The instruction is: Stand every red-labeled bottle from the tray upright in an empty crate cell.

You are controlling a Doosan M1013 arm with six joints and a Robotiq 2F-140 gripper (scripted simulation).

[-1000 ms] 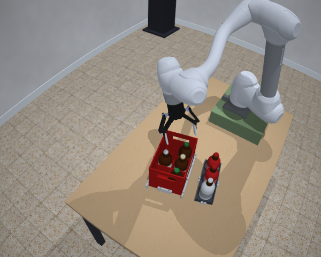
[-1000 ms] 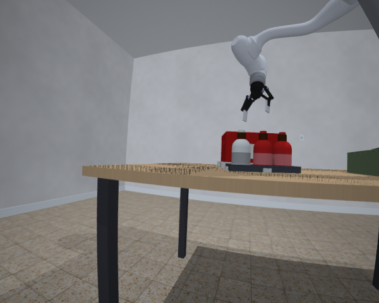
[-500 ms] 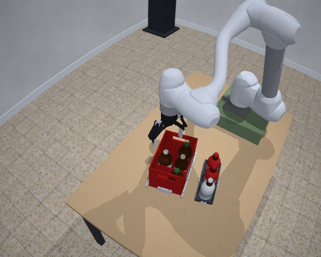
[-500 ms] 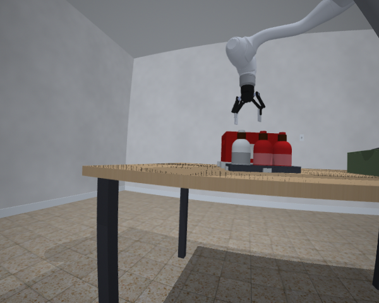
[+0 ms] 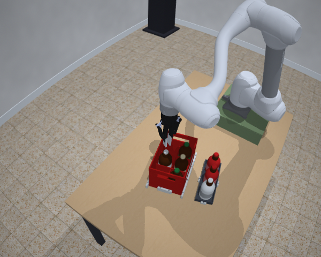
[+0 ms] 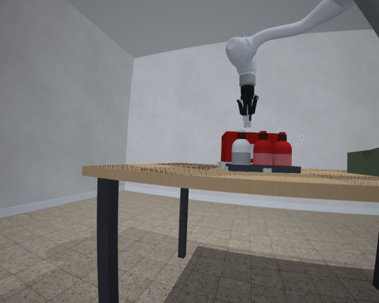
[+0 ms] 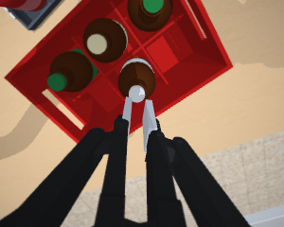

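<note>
Right now the grey-labeled bottle is 280 mm to the left of my hand, 170 mm below it and 10 mm ahead of it. Round my hand: red crate 170 mm below, 40 mm to the left, 10 mm behind.
</note>
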